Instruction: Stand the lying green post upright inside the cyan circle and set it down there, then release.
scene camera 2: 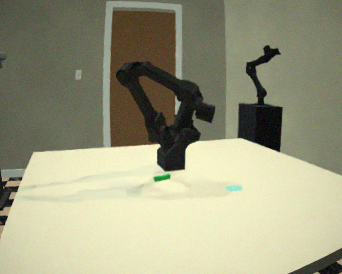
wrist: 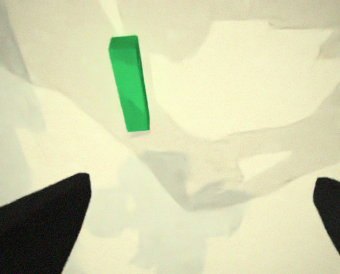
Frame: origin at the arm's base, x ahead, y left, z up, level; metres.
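Seen in the pictures: gripper, fingertip midpoint: (scene camera 2: 170, 155) (wrist: 202, 185).
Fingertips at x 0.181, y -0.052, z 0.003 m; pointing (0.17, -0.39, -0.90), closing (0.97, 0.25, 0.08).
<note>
Pixels of each thing's top centre, then the offset from my fingertips to it. "*": a spot on its surface instead. Level surfaces: height alone.
- green post at its top centre: (wrist: 131, 95) (scene camera 2: 162, 175) dx -0.029, dy -0.025, dz -0.085 m
- cyan circle at a spot on its surface: (scene camera 2: 234, 188) * dx +0.153, dy +0.187, dz -0.100 m
- pale table at its surface level: dz -0.101 m
The green post (scene camera 2: 162, 177) (wrist: 131, 85) lies on its side on the table in front of the robot's base. The cyan circle (scene camera 2: 234, 188) is flat on the table to the right of the post in the scene view; it does not show in the wrist view. My gripper (scene camera 2: 180, 136) (wrist: 202, 185) is open and empty, pointing down above the table near the base. In the scene view its fingers overlap the dark arm and are hard to make out. In the wrist view the post lies beyond the fingertips, up and to the left, apart from both fingers.
The pale table (scene camera 2: 125, 230) carries the arm's base (scene camera 2: 171, 159) behind the post. Shadows of the arm fall across the table. Behind the table, a second arm (scene camera 2: 256, 82) stands on a black pedestal (scene camera 2: 260, 125), and a brown door (scene camera 2: 145, 40) is in the wall.
</note>
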